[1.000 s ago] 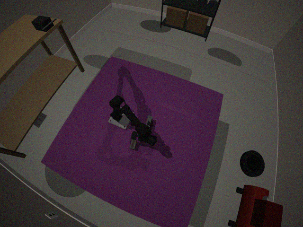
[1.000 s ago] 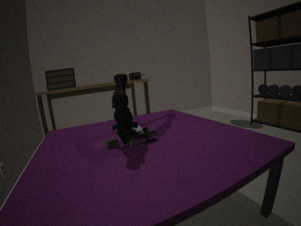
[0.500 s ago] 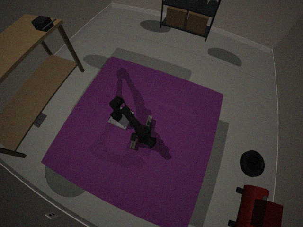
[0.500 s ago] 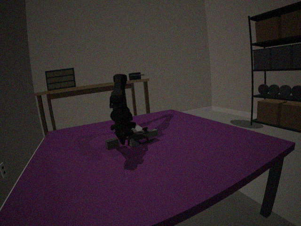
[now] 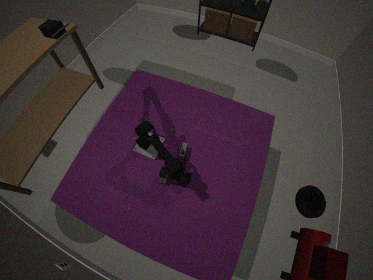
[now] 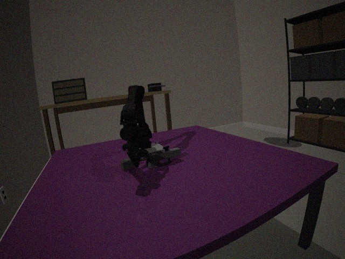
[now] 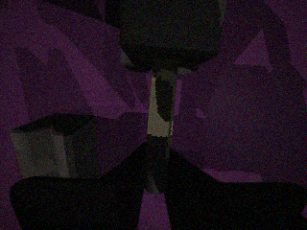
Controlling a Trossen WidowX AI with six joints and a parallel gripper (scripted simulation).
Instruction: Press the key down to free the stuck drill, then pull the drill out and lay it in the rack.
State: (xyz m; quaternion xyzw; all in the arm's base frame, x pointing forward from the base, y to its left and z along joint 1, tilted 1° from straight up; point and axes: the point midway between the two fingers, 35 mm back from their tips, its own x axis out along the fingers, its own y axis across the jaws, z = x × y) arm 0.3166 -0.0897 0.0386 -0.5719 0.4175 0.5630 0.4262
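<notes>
My gripper tip is 5 cm to the right of the drill, 3 cm below it and 2 cm past it. Also, from my gripper tip: dark key (17 cm to the left, 5 cm behind, 3 cm above); then small grey block (7 cm behind, 4 cm to the right); then long grey fixture (14 cm to the left, 4 cm behind, 1 cm above).
</notes>
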